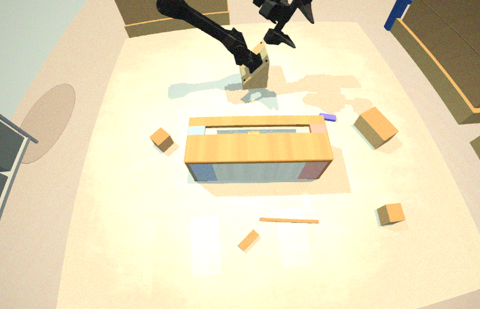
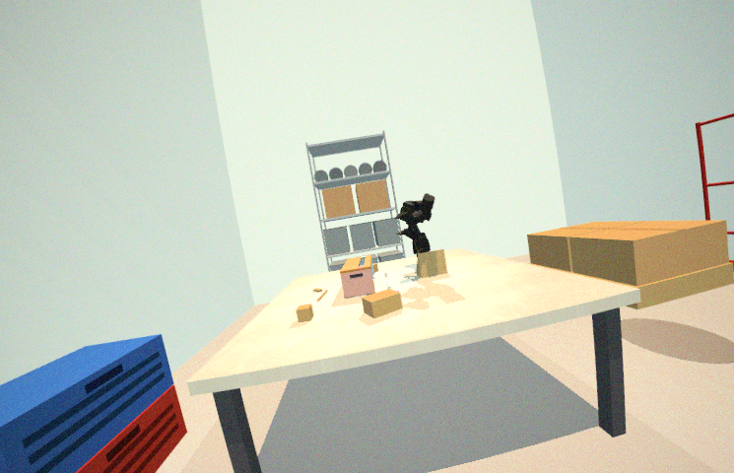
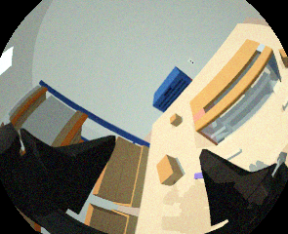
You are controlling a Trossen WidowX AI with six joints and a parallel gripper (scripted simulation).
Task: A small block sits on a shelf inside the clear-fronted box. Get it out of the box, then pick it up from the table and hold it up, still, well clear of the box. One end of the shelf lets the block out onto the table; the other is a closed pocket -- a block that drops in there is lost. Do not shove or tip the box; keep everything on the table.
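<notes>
My gripper tip is 170 mm short of the box, 150 mm to the left of it and 220 mm above it. Also, from my gripper tip: thin stick: 410 mm ahead, 90 mm to the right, 280 mm below; then pale tan block: 180 mm ahead, 160 mm to the right, 200 mm below; then purple piece: 80 mm ahead, 130 mm to the left, 280 mm below.
</notes>
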